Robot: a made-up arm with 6 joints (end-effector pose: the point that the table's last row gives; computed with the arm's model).
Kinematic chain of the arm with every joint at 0, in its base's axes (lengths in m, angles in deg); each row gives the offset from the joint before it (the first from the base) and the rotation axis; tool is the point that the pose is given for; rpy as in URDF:
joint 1: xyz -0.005 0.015 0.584 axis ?
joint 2: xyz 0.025 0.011 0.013 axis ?
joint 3: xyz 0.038 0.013 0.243 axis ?
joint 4: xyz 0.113 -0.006 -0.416 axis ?
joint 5: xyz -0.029 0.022 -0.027 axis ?
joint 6: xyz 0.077 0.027 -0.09 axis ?
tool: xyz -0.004 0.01 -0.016 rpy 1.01 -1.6 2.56
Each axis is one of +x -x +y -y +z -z.
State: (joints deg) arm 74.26 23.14 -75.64 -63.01 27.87 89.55
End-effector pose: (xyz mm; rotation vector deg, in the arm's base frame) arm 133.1 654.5 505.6 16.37 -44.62 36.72
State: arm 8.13 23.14 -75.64 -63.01 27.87 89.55
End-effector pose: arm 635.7 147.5 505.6 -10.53 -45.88 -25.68
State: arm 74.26 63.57 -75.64 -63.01 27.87 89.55
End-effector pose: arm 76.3 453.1 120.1 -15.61 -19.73 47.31
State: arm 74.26 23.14 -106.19 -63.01 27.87 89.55
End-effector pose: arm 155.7 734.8 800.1 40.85 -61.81 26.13
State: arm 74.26 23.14 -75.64 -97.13 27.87 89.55
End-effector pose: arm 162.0 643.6 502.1 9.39 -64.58 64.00
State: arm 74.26 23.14 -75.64 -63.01 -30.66 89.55
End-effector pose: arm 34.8 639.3 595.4 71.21 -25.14 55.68
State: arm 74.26 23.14 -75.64 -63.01 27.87 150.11
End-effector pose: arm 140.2 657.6 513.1 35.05 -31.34 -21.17
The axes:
joint 1: +z
joint 2: +y
joint 3: +y
joint 4: -z
joint 5: +y
joint 6: -z

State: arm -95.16 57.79 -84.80 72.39 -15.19 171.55
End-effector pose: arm -107.4 -622.6 307.1 -24.80 21.49 19.46
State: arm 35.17 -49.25 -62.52 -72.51 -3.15 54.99
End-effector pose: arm 222.4 288.1 1056.5 18.53 -116.26 39.57
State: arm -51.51 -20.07 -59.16 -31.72 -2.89 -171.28
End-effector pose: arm 392.9 -356.9 874.1 -82.31 65.66 120.79
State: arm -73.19 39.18 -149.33 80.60 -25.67 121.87
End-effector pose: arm 107.7 -596.1 1098.2 -91.91 65.24 32.73
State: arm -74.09 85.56 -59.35 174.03 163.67 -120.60
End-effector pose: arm 76.3 -303.6 146.7 -15.23 -154.90 -53.47
